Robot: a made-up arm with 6 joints.
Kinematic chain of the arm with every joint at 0, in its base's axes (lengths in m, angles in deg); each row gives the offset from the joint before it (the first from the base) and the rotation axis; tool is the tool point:
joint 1: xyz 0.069 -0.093 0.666 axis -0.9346 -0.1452 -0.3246
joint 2: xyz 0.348 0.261 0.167 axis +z
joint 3: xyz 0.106 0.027 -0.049 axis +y
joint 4: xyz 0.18 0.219 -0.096 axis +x
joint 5: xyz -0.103 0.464 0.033 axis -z
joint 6: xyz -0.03 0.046 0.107 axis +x
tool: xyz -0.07 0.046 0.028
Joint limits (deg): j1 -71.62..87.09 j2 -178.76..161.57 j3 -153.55..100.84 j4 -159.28..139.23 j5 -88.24..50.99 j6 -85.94..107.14
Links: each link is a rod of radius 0.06 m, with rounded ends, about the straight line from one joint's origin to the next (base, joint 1, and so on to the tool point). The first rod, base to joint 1, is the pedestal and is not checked.
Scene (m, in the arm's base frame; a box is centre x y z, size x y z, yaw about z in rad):
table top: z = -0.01
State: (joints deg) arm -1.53 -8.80 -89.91 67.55 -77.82 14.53
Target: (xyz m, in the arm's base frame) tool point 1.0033 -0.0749 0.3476
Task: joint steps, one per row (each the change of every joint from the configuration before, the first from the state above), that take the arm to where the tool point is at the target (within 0.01 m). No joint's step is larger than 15 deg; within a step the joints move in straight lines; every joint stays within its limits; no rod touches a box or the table.
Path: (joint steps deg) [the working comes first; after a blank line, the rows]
Joints at the target: 71.43 -53.89 -118.87 26.10 -60.53 7.07
Straight joint move there: clear.

1: 14.59 -9.02 -5.79 -8.29 3.46 -1.49
2: 14.60 -9.02 -5.79 -8.29 3.46 -1.49
3: 14.59 -9.01 -5.80 -8.29 3.45 -1.49
4: 14.59 -9.02 -5.79 -8.29 3.46 -1.50
5: 14.59 -9.02 -5.79 -8.29 3.46 -1.49

